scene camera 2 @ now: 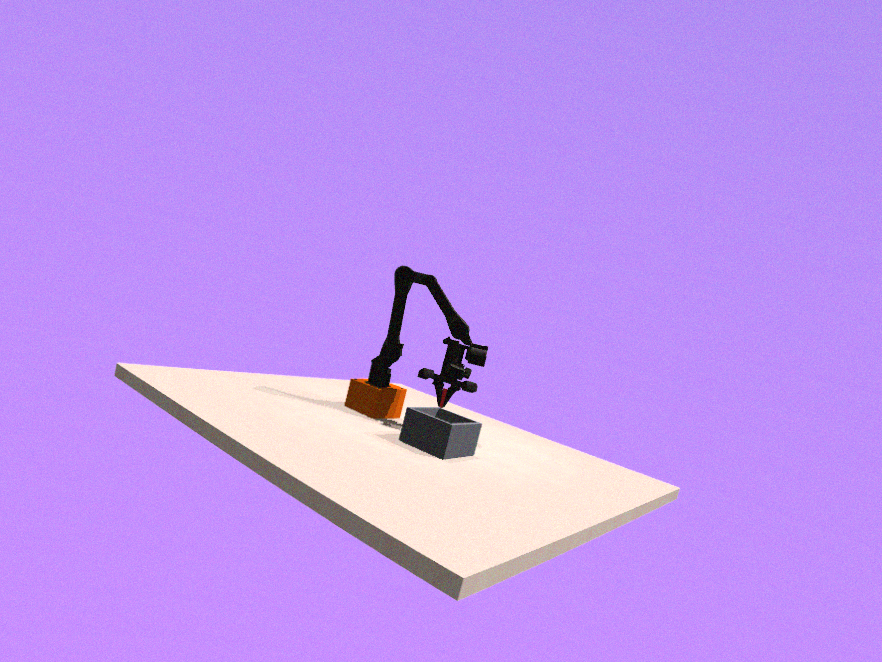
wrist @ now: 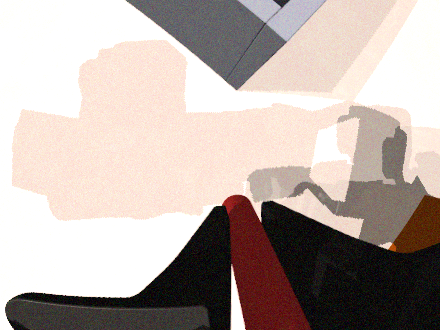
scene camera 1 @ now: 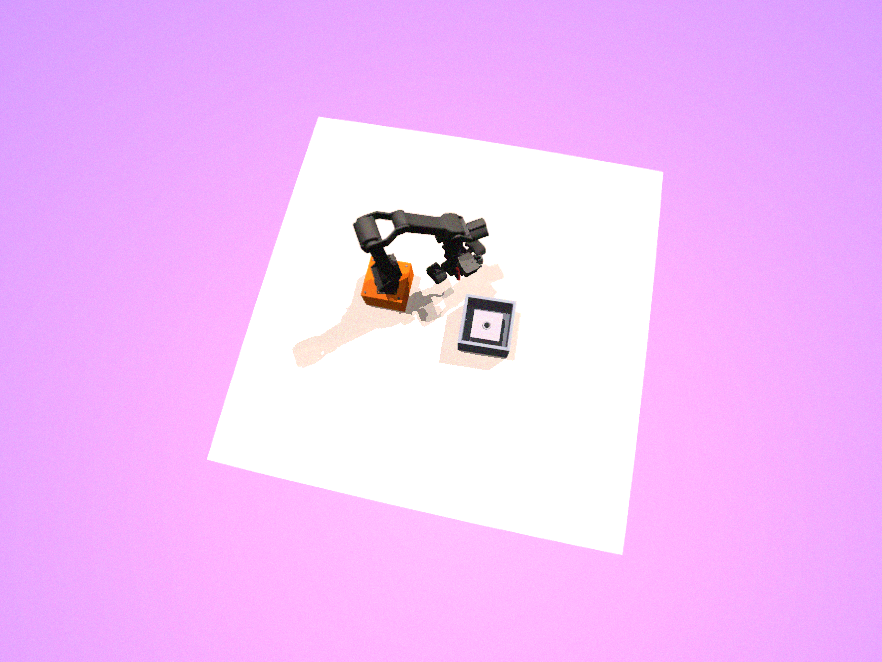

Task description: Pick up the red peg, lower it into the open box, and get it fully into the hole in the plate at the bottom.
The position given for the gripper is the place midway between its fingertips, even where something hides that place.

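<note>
What you'd see here is the gripper (scene camera 1: 459, 276), and it's there in scene camera 2 (scene camera 2: 440, 406) and in the wrist view (wrist: 243, 215) as well.
</note>
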